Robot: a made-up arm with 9 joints. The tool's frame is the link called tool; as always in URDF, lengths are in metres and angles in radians. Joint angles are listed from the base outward.
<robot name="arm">
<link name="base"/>
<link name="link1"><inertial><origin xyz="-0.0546 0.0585 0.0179"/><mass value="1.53"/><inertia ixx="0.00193" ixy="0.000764" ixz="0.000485" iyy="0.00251" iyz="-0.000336" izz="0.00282"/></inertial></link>
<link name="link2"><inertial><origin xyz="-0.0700 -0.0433 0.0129"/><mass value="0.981"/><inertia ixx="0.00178" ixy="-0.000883" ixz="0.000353" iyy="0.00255" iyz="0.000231" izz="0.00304"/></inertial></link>
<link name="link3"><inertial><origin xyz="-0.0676 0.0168 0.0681"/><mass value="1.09"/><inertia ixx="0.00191" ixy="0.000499" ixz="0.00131" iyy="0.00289" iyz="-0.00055" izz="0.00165"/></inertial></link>
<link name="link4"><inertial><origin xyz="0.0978 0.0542 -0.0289"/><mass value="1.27"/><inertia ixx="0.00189" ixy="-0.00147" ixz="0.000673" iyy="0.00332" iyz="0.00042" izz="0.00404"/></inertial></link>
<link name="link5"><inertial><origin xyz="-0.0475 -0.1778 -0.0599"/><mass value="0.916"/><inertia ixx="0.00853" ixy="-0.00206" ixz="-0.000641" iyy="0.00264" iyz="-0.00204" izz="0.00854"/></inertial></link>
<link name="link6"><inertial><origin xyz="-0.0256 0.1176 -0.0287"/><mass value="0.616"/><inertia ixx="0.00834" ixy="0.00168" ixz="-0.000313" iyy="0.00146" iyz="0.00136" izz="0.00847"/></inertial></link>
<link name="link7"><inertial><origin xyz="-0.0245 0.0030 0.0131"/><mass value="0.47"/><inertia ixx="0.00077" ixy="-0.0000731" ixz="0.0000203" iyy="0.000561" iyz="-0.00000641" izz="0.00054"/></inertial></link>
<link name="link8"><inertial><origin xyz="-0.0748 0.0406 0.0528"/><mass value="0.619"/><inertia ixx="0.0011" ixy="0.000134" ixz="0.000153" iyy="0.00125" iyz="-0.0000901" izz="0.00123"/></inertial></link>
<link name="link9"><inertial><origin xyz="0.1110 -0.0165 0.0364"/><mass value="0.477"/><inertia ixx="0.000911" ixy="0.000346" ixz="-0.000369" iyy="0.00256" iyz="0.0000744" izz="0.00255"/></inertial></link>
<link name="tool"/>
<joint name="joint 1" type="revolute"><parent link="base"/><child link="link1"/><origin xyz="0 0 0.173" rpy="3.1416 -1.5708 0"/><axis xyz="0 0 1"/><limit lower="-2.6" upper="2.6"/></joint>
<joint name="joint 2" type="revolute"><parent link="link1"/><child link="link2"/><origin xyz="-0.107 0.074 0.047" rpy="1.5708 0 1.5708"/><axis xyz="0 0 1"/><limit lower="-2.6" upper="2.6"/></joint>
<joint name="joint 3" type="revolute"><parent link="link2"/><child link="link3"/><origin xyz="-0.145 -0.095 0.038" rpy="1.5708 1.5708 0"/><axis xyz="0 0 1"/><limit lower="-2.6" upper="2.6"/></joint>
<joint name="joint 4" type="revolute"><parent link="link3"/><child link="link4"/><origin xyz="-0.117 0.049 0.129" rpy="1.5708 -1.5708 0"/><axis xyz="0 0 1"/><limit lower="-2.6" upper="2.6"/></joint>
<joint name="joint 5" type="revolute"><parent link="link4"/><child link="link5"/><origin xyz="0.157 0.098 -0.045" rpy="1.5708 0 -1.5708"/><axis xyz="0 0 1"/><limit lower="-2.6" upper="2.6"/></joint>
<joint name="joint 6" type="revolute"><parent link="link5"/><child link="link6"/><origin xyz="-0.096 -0.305 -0.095" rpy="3.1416 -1.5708 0"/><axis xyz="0 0 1"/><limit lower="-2.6" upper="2.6"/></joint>
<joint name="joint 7" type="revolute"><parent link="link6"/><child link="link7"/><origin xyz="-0.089 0.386 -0.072" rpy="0 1.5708 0"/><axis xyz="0 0 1"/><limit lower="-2.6" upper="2.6"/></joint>
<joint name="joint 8" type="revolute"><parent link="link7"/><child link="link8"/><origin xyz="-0.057 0.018 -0.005" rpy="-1.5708 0 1.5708"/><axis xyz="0 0 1"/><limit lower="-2.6" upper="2.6"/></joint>
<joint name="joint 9" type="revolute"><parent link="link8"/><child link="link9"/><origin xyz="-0.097 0.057 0.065" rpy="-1.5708 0 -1.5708"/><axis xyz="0 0 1"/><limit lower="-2.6" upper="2.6"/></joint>
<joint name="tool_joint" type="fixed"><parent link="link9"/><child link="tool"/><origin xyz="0.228 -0.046 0.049" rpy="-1.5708 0 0"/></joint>
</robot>
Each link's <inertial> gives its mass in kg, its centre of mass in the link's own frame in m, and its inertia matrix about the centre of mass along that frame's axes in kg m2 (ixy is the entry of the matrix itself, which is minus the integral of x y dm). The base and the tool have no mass. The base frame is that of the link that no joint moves.
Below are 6 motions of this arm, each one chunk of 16 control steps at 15 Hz.
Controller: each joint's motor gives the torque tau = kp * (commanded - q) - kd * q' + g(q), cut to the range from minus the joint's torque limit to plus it. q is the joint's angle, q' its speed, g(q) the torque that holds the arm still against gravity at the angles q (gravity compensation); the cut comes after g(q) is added. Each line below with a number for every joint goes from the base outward.
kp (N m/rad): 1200 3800 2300 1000 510 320 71 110 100
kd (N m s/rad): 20 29 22 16 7.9 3.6 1.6 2.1 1.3
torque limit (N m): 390 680 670 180 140 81 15 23 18
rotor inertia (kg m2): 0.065 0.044 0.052 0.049 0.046 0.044 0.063 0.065 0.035
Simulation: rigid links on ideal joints. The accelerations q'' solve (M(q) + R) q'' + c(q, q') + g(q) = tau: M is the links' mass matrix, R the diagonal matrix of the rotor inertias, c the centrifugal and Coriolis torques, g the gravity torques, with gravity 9.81 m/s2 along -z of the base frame. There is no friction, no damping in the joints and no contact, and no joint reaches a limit. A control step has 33 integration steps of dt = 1/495 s. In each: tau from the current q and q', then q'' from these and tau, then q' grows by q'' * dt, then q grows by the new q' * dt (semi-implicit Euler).
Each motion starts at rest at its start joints. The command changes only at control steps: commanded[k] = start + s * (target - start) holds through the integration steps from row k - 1 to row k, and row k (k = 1, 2, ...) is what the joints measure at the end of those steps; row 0 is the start. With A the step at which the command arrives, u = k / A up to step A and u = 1 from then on. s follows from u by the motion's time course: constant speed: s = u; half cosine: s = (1 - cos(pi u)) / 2; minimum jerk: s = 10 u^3 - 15 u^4 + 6 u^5; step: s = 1 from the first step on.
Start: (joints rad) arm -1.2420 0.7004 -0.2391 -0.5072 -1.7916 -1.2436 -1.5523 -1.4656 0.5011
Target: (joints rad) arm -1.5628 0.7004 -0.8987 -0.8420 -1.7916 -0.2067 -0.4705 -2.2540 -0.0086
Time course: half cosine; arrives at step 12
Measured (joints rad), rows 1 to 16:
1: -1.2497 0.7003 -0.2500 -0.5108 -1.7927 -1.2252 -1.5350 -1.4828 0.4889
2: -1.2686 0.7005 -0.2826 -0.5252 -1.7927 -1.1666 -1.4798 -1.5295 0.4579
3: -1.2933 0.7013 -0.3357 -0.5530 -1.7875 -1.0715 -1.3880 -1.5970 0.4137
4: -1.3230 0.7024 -0.4054 -0.5901 -1.7791 -0.9534 -1.2674 -1.6803 0.3576
5: -1.3588 0.7033 -0.4859 -0.6317 -1.7721 -0.8232 -1.1284 -1.7763 0.2938
6: -1.3990 0.7034 -0.5713 -0.6757 -1.7695 -0.6881 -0.9842 -1.8792 0.2270
7: -1.4401 0.7028 -0.6560 -0.7203 -1.7706 -0.5542 -0.8441 -1.9812 0.1620
8: -1.4782 0.7018 -0.7348 -0.7630 -1.7736 -0.4303 -0.7152 -2.0742 0.1029
9: -1.5107 0.7006 -0.8025 -0.7999 -1.7771 -0.3255 -0.6048 -2.1519 0.0536
10: -1.5362 0.6997 -0.8545 -0.8278 -1.7815 -0.2481 -0.5216 -2.2097 0.0171
11: -1.5532 0.6991 -0.8872 -0.8443 -1.7866 -0.2039 -0.4727 -2.2442 -0.0041
12: -1.5600 0.6991 -0.8983 -0.8483 -1.7912 -0.1958 -0.4616 -2.2530 -0.0085
13: -1.5628 0.7001 -0.8985 -0.8433 -1.7933 -0.2060 -0.4704 -2.2529 -0.0079
14: -1.5654 0.7013 -0.8987 -0.8379 -1.7930 -0.2134 -0.4751 -2.2562 -0.0092
15: -1.5648 0.7012 -0.8988 -0.8380 -1.7919 -0.2127 -0.4734 -2.2562 -0.0091
16: -1.5625 0.7003 -0.8988 -0.8421 -1.7910 -0.2059 -0.4702 -2.2539 -0.0087

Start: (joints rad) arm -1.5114 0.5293 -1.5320 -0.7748 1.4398 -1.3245 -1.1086 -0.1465 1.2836
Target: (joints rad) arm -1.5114 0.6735 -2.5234 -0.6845 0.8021 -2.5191 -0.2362 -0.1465 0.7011
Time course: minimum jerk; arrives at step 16
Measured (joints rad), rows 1 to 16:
1: -1.5113 0.5296 -1.5342 -0.7745 1.4385 -1.3272 -1.1064 -0.1465 1.2820
2: -1.5112 0.5318 -1.5478 -0.7728 1.4299 -1.3445 -1.0927 -0.1464 1.2725
3: -1.5115 0.5366 -1.5799 -0.7697 1.4079 -1.3869 -1.0607 -0.1457 1.2510
4: -1.5121 0.5446 -1.6336 -0.7649 1.3701 -1.4575 -1.0097 -0.1447 1.2163
5: -1.5125 0.5557 -1.7090 -0.7582 1.3180 -1.5537 -0.9397 -0.1436 1.1694
6: -1.5121 0.5691 -1.8030 -0.7503 1.2544 -1.6718 -0.8526 -0.1428 1.1124
7: -1.5113 0.5841 -1.9107 -0.7418 1.1833 -1.8064 -0.7535 -0.1421 1.0482
8: -1.5104 0.5997 -2.0256 -0.7330 1.1102 -1.9495 -0.6488 -0.1416 0.9804
9: -1.5096 0.6154 -2.1407 -0.7240 1.0392 -2.0909 -0.5451 -0.1416 0.9128
10: -1.5096 0.6306 -2.2492 -0.7148 0.9734 -2.2217 -0.4497 -0.1418 0.8496
11: -1.5104 0.6445 -2.3442 -0.7060 0.9151 -2.3339 -0.3690 -0.1421 0.7948
12: -1.5112 0.6563 -2.4205 -0.6983 0.8676 -2.4208 -0.3069 -0.1425 0.7519
13: -1.5117 0.6650 -2.4750 -0.6921 0.8330 -2.4793 -0.2646 -0.1433 0.7226
14: -1.5118 0.6704 -2.5075 -0.6878 0.8122 -2.5106 -0.2416 -0.1444 0.7064
15: -1.5117 0.6729 -2.5211 -0.6853 0.8033 -2.5205 -0.2344 -0.1455 0.7009
16: -1.5114 0.6735 -2.5234 -0.6845 0.8020 -2.5190 -0.2357 -0.1464 0.7011

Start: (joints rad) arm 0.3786 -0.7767 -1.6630 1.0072 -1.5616 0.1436 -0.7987 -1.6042 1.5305
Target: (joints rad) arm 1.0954 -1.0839 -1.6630 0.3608 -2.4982 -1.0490 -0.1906 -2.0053 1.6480
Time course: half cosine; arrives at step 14
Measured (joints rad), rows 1 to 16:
1: 0.3887 -0.7807 -1.6631 0.9996 -1.5741 0.1232 -0.7903 -1.6110 1.5317
2: 0.4177 -0.7928 -1.6635 0.9753 -1.6105 0.0696 -0.7645 -1.6290 1.5358
3: 0.4631 -0.8131 -1.6641 0.9326 -1.6691 -0.0062 -0.7239 -1.6544 1.5424
4: 0.5223 -0.8404 -1.6653 0.8739 -1.7468 -0.1016 -0.6724 -1.6858 1.5509
5: 0.5916 -0.8723 -1.6667 0.8056 -1.8394 -0.2164 -0.6117 -1.7230 1.5616
6: 0.6667 -0.9065 -1.6678 0.7338 -1.9422 -0.3469 -0.5455 -1.7653 1.5744
7: 0.7440 -0.9413 -1.6677 0.6615 -2.0507 -0.4844 -0.4780 -1.8108 1.5887
8: 0.8207 -0.9752 -1.6665 0.5905 -2.1591 -0.6189 -0.4122 -1.8560 1.6031
9: 0.8944 -1.0065 -1.6647 0.5246 -2.2605 -0.7442 -0.3505 -1.8982 1.6165
10: 0.9621 -1.0338 -1.6630 0.4677 -2.3478 -0.8570 -0.2952 -1.9366 1.6287
11: 1.0197 -1.0561 -1.6621 0.4213 -2.4173 -0.9504 -0.2490 -1.9692 1.6387
12: 1.0627 -1.0726 -1.6619 0.3863 -2.4672 -1.0152 -0.2143 -1.9924 1.6453
13: 1.0882 -1.0823 -1.6619 0.3654 -2.4966 -1.0495 -0.1944 -2.0050 1.6487
14: 1.0957 -1.0845 -1.6620 0.3606 -2.5037 -1.0550 -0.1909 -2.0080 1.6493
15: 1.0952 -1.0838 -1.6630 0.3610 -2.4982 -1.0476 -0.1925 -2.0053 1.6478
16: 1.0957 -1.0839 -1.6638 0.3600 -2.4951 -1.0461 -0.1885 -2.0037 1.6473

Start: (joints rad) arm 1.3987 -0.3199 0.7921 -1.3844 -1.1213 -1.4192 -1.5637 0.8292 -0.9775
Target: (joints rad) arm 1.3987 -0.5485 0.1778 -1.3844 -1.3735 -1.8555 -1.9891 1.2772 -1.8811
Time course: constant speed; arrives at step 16
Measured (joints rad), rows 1 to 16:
1: 1.3999 -0.3333 0.7531 -1.3864 -1.1350 -1.4452 -1.5855 0.8579 -1.0582
2: 1.3999 -0.3494 0.7157 -1.3818 -1.1527 -1.4846 -1.6096 0.8895 -1.1059
3: 1.3984 -0.3646 0.6781 -1.3803 -1.1727 -1.5175 -1.6435 0.9197 -1.1631
4: 1.3982 -0.3780 0.6393 -1.3825 -1.1877 -1.5385 -1.6732 0.9468 -1.2193
5: 1.3996 -0.3915 0.6002 -1.3837 -1.2003 -1.5604 -1.6936 0.9721 -1.2780
6: 1.4001 -0.4061 0.5619 -1.3828 -1.2162 -1.5903 -1.7158 1.0002 -1.3347
7: 1.3993 -0.4211 0.5240 -1.3820 -1.2344 -1.6217 -1.7463 1.0301 -1.3900
8: 1.3989 -0.4354 0.4857 -1.3823 -1.2510 -1.6486 -1.7767 1.0584 -1.4462
9: 1.3994 -0.4493 0.4470 -1.3828 -1.2655 -1.6730 -1.8009 1.0852 -1.5036
10: 1.3998 -0.4635 0.4084 -1.3828 -1.2808 -1.6999 -1.8241 1.1125 -1.5607
11: 1.3997 -0.4780 0.3702 -1.3826 -1.2976 -1.7289 -1.8515 1.1412 -1.6168
12: 1.3994 -0.4925 0.3319 -1.3826 -1.3141 -1.7568 -1.8802 1.1697 -1.6730
13: 1.3996 -0.5067 0.2934 -1.3828 -1.3296 -1.7831 -1.9063 1.1973 -1.7298
14: 1.3998 -0.5209 0.2550 -1.3830 -1.3452 -1.8097 -1.9313 1.2247 -1.7867
15: 1.3998 -0.5353 0.2166 -1.3830 -1.3614 -1.8374 -1.9577 1.2528 -1.8431
16: 1.3997 -0.5497 0.1783 -1.3830 -1.3776 -1.8652 -1.9851 1.2811 -1.8995

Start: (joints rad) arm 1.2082 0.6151 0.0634 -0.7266 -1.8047 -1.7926 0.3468 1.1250 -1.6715
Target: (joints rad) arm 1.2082 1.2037 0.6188 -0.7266 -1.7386 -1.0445 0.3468 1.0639 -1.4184
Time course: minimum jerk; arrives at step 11
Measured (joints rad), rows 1 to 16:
1: 1.2083 0.6190 0.0669 -0.7268 -1.8037 -1.7858 0.3469 1.1246 -1.6693
2: 1.2092 0.6417 0.0877 -0.7279 -1.7981 -1.7476 0.3473 1.1217 -1.6570
3: 1.2110 0.6915 0.1335 -0.7306 -1.7874 -1.6702 0.3467 1.1137 -1.6324
4: 1.2129 0.7670 0.2043 -0.7342 -1.7761 -1.5619 0.3440 1.1040 -1.5960
5: 1.2143 0.8608 0.2927 -0.7376 -1.7656 -1.4343 0.3413 1.0934 -1.5523
6: 1.2154 0.9621 0.3873 -0.7407 -1.7554 -1.3040 0.3412 1.0826 -1.5079
7: 1.2164 1.0573 0.4754 -0.7432 -1.7461 -1.1881 0.3445 1.0727 -1.4695
8: 1.2169 1.1336 0.5463 -0.7438 -1.7392 -1.1009 0.3499 1.0648 -1.4414
9: 1.2161 1.1823 0.5931 -0.7413 -1.7359 -1.0510 0.3545 1.0603 -1.4254
10: 1.2134 1.2026 0.6148 -0.7352 -1.7365 -1.0372 0.3550 1.0600 -1.4197
11: 1.2090 1.2037 0.6189 -0.7277 -1.7391 -1.0443 0.3501 1.0630 -1.4189
12: 1.2055 1.2025 0.6190 -0.7232 -1.7399 -1.0482 0.3426 1.0660 -1.4168
13: 1.2067 1.2036 0.6186 -0.7251 -1.7377 -1.0454 0.3411 1.0649 -1.4175
14: 1.2093 1.2044 0.6186 -0.7282 -1.7373 -1.0425 0.3476 1.0630 -1.4191
15: 1.2095 1.2038 0.6190 -0.7279 -1.7395 -1.0436 0.3512 1.0630 -1.4192
16: 1.2080 1.2033 0.6190 -0.7260 -1.7398 -1.0454 0.3480 1.0642 -1.4182

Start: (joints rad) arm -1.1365 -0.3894 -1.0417 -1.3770 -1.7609 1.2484 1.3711 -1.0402 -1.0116
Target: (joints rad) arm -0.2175 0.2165 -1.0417 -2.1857 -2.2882 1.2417 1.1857 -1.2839 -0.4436
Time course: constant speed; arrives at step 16
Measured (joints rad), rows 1 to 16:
1: -1.0797 -0.3495 -1.0423 -1.4208 -1.7916 1.2535 1.3387 -1.0640 -0.9700
2: -1.0106 -0.3138 -1.0458 -1.4712 -1.8351 1.2449 1.3433 -1.0715 -0.9320
3: -0.9545 -0.2763 -1.0454 -1.5247 -1.8689 1.2518 1.3531 -1.0837 -0.8952
4: -0.9010 -0.2380 -1.0444 -1.5762 -1.8988 1.2523 1.3263 -1.1035 -0.8627
5: -0.8430 -0.1996 -1.0449 -1.6245 -1.9307 1.2482 1.3055 -1.1191 -0.8276
6: -0.7840 -0.1619 -1.0456 -1.6749 -1.9649 1.2472 1.3020 -1.1327 -0.7909
7: -0.7266 -0.1246 -1.0458 -1.7275 -1.9993 1.2490 1.2943 -1.1475 -0.7555
8: -0.6696 -0.0867 -1.0458 -1.7784 -2.0321 1.2488 1.2800 -1.1632 -0.7206
9: -0.6121 -0.0485 -1.0460 -1.8280 -2.0644 1.2466 1.2669 -1.1786 -0.6852
10: -0.5544 -0.0107 -1.0463 -1.8787 -2.0977 1.2457 1.2561 -1.1936 -0.6497
11: -0.4968 0.0269 -1.0465 -1.9303 -2.1315 1.2460 1.2456 -1.2086 -0.6142
12: -0.4393 0.0648 -1.0466 -1.9812 -2.1647 1.2452 1.2343 -1.2237 -0.5789
13: -0.3817 0.1027 -1.0468 -2.0316 -2.1975 1.2437 1.2224 -1.2390 -0.5435
14: -0.3242 0.1406 -1.0469 -2.0824 -2.2307 1.2428 1.2107 -1.2542 -0.5081
15: -0.2667 0.1783 -1.0470 -2.1336 -2.2641 1.2421 1.1996 -1.2692 -0.4727
16: -0.2090 0.2162 -1.0472 -2.1845 -2.2974 1.2410 1.1884 -1.2843 -0.4373

